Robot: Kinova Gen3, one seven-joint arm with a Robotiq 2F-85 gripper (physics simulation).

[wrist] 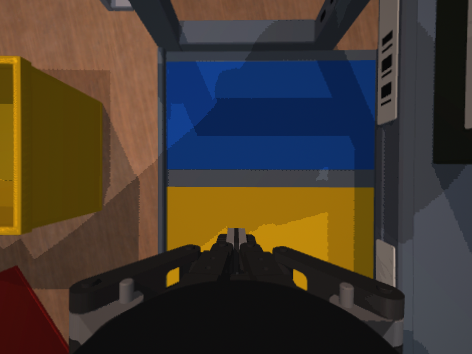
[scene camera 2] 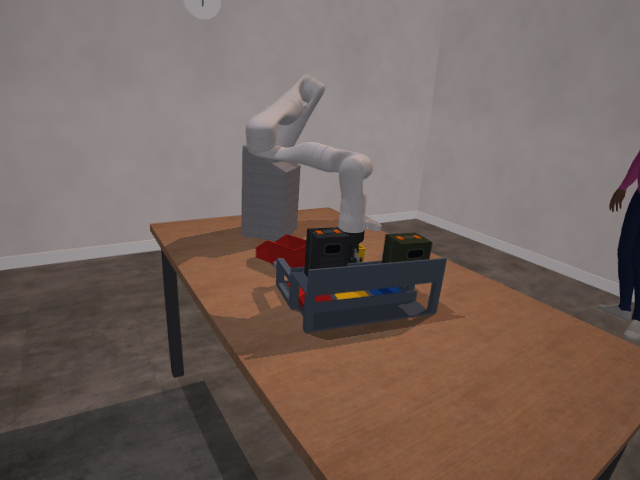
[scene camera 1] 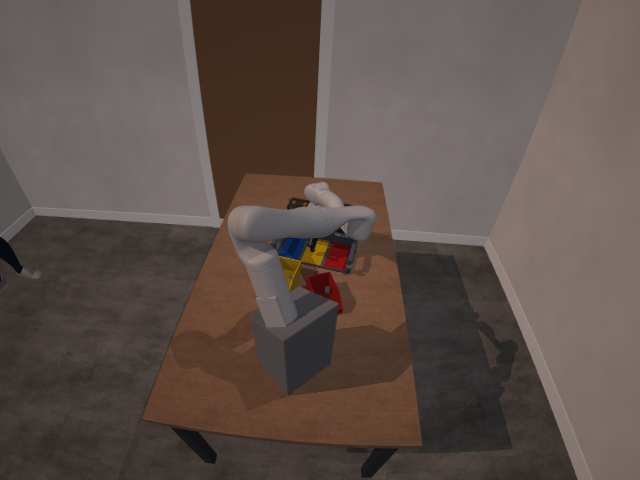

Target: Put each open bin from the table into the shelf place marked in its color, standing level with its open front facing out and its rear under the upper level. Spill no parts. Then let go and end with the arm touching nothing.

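Pixels of known places: gripper, fingertip midpoint: (wrist: 236, 240) (scene camera 1: 312, 251); arm's base at its link origin: (scene camera 1: 282, 317).
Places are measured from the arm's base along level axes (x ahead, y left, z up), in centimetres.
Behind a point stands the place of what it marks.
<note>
My gripper (scene camera 1: 312, 248) {x 59.1, y 9.3, z -28.6 cm} (wrist: 236, 240) {x 59.1, y 9.3, z -28.6 cm} is shut and empty, low over the yellow marked place (scene camera 1: 318, 254) {x 60.1, y 6.6, z -30.8 cm} (wrist: 270, 202) {x 62.0, y 12.2, z -30.8 cm} of the shelf; in the scene camera 2 view its fingertips are partly hidden. The yellow bin (scene camera 1: 293, 267) {x 46.0, y 14.0, z -28.7 cm} (wrist: 62, 150) {x 46.3, y 15.8, z -27.0 cm} stands on the table in front of the shelf, with a grey part in it. The red bin (scene camera 1: 334, 298) {x 36.9, y -7.8, z -31.1 cm} (scene camera 2: 281, 252) {x 40.1, y -6.0, z -26.3 cm} (wrist: 25, 320) {x 41.4, y 1.3, z -29.7 cm} stands turned at an angle on the table near the arm's base, also with a grey part. The blue place (scene camera 1: 293, 248) {x 60.0, y 19.3, z -30.8 cm} (wrist: 270, 115) {x 61.7, y 20.0, z -30.8 cm} and the red place (scene camera 1: 337, 256) {x 61.9, y -2.4, z -30.8 cm} (scene camera 2: 323, 298) {x 65.0, y 0.2, z -30.8 cm} hold no bin.
A black box (scene camera 2: 328, 253) {x 75.4, y -3.5, z -13.3 cm} and a dark green box (scene camera 2: 407, 250) {x 75.3, y 17.9, z -13.7 cm} (wrist: 452, 100) {x 67.3, y 17.8, z -20.4 cm} stand on the shelf's upper level, behind the marked places. Grey side frames and a rear panel (scene camera 2: 377, 276) {x 79.2, y 8.1, z -18.4 cm} bound the shelf. The grey arm pedestal (scene camera 1: 310, 346) {x -1.7, y -9.2, z -8.2 cm} (scene camera 2: 263, 198) {x 11.7, y -6.9, z -15.1 cm} stands close behind the red bin.
</note>
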